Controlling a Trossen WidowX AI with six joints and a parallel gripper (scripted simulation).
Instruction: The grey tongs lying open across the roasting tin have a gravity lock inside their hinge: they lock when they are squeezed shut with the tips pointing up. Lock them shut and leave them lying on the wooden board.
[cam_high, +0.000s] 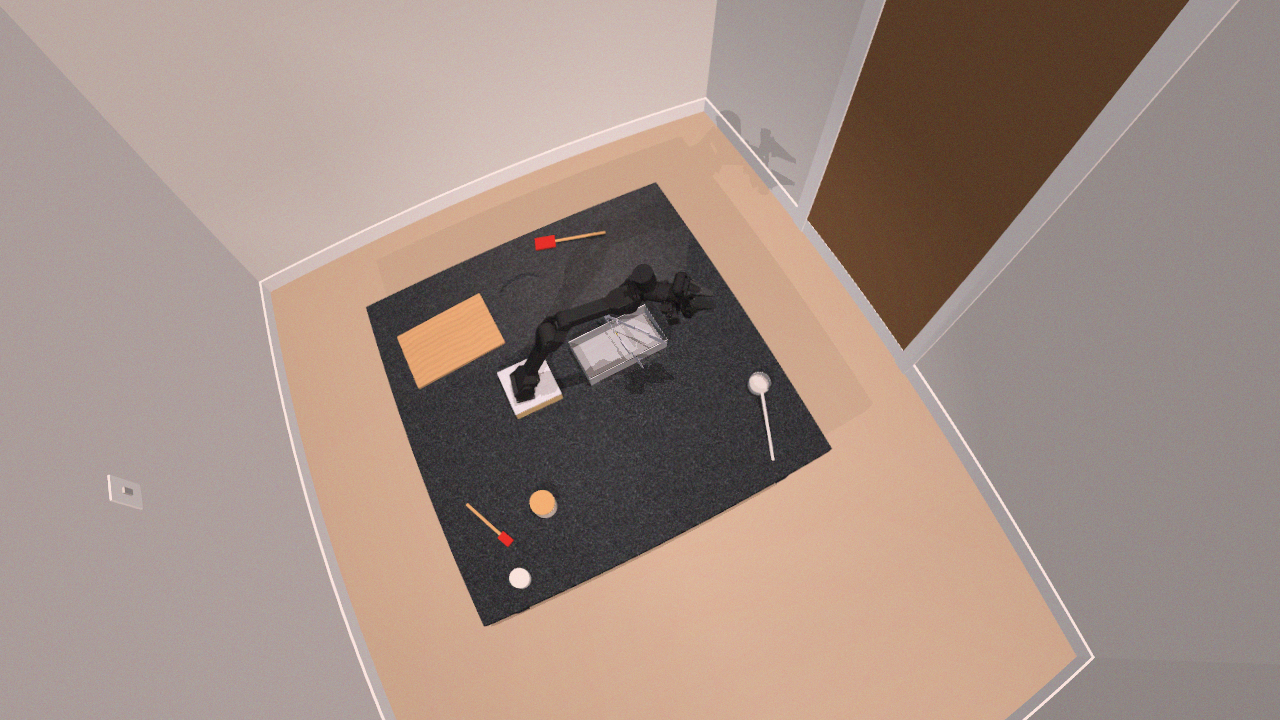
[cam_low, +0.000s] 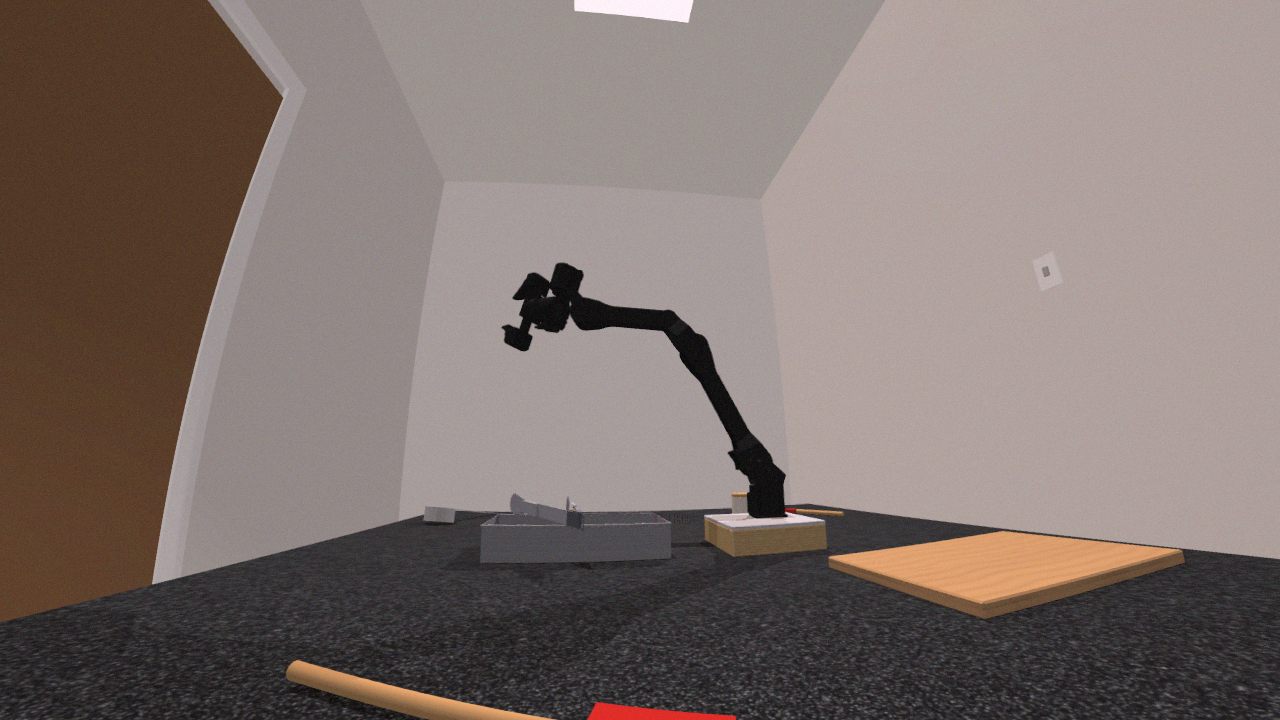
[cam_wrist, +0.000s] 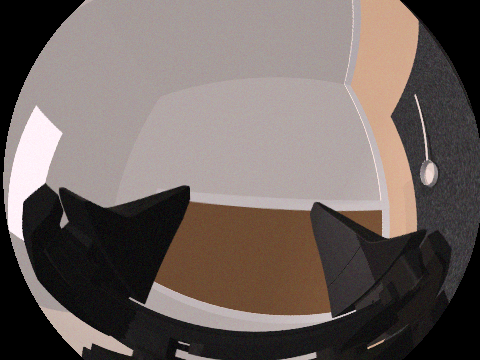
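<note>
Now: the grey roasting tin 50 cm below my gripper tip, 23 cm behind it and 18 cm to the left of it. From my gripper tip the other things lie so: white disc 75 cm behind, 52 cm to the right, 51 cm below; red spatula 70 cm to the left, 52 cm below, 33 cm behind; wooden board 83 cm behind, 52 cm below, 38 cm to the left.
</note>
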